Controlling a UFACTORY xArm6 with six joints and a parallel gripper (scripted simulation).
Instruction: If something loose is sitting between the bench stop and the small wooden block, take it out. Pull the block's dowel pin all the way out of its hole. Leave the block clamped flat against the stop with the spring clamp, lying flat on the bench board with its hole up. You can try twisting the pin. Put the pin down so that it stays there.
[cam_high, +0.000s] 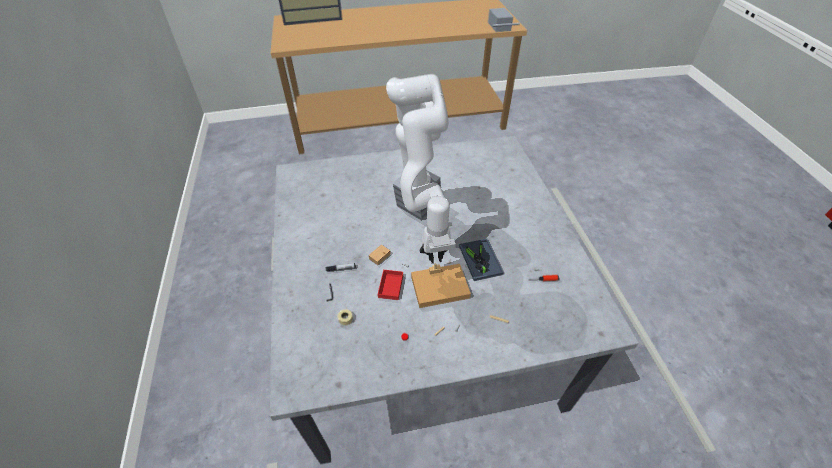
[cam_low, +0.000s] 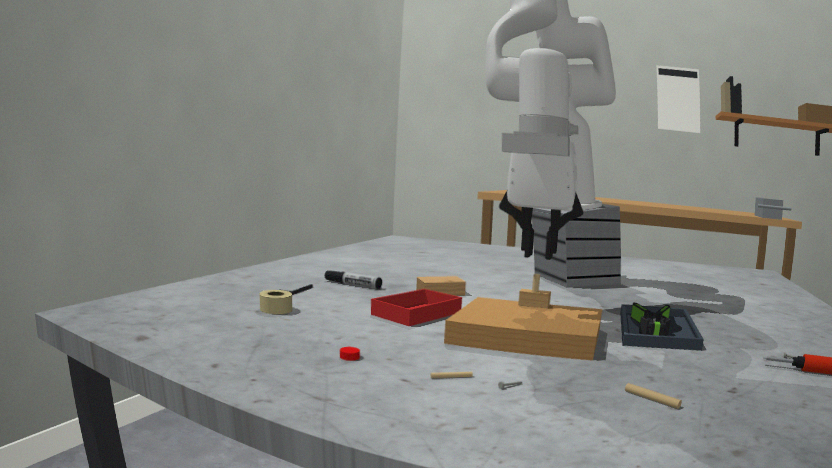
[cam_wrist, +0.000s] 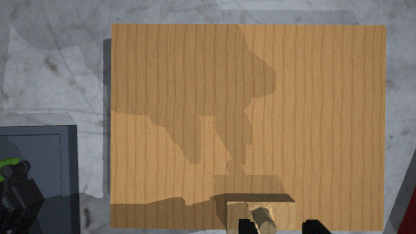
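The dark tray lies 20 cm to the left of my hand, 12 cm below it and 7 cm behind it. Also, from my hand: bench board (10 cm below, 5 cm ahead, 1 cm to the left); dowel pin (7 cm below); wooden block (8 cm below).
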